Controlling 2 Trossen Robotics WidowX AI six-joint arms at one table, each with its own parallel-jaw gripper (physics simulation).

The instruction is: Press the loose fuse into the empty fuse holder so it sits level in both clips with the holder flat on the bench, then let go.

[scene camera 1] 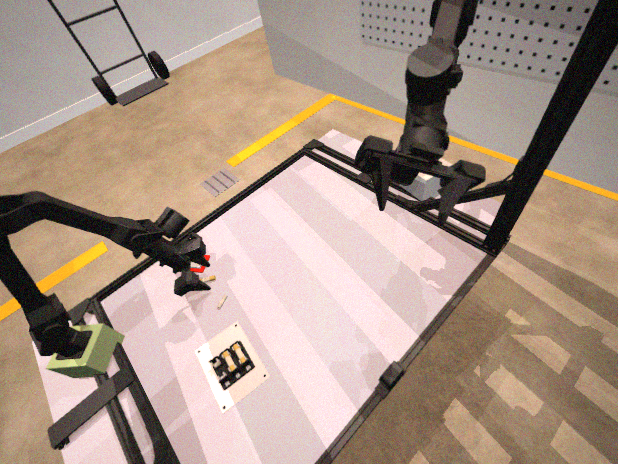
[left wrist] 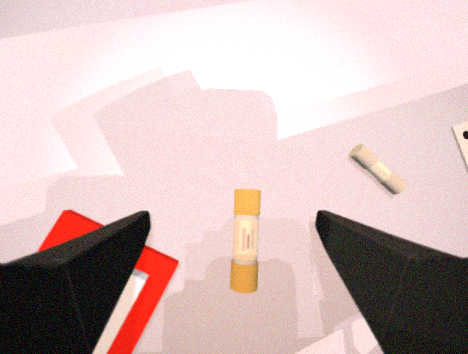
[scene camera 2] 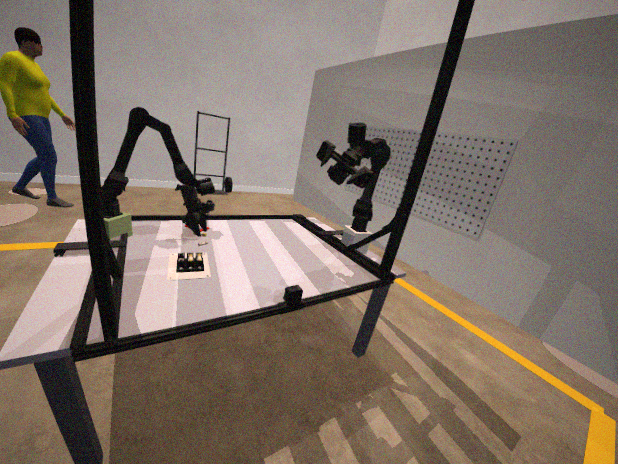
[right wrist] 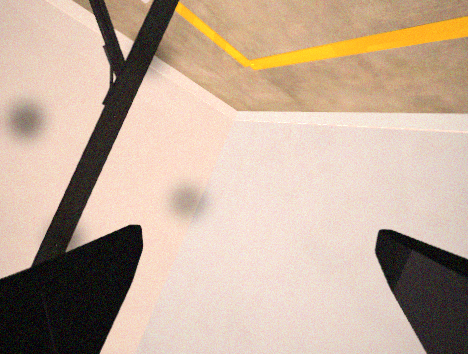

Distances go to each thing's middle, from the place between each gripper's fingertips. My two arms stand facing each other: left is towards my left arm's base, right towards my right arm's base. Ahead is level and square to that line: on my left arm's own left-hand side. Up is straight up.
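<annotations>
Counting from my left hand, I find the red-framed white card [left wrist: 154, 269] 80 mm ahead of it and 30 mm to the left of it. The pale fuse [left wrist: 360, 153] is 100 mm behind my left hand and 10 mm to the right of it. Going by its middle, the pale fuse is nearer to my left hand than to my right hand.
My right hand is 370 mm above the pale fuse, 370 mm to the right of it and 280 mm short of it. As for the red-framed white card, it is 370 mm below my right hand, 460 mm ahead of it and 410 mm to the left of it. By its middle, the red-framed white card is nearer to my left hand than to my right hand.
</annotations>
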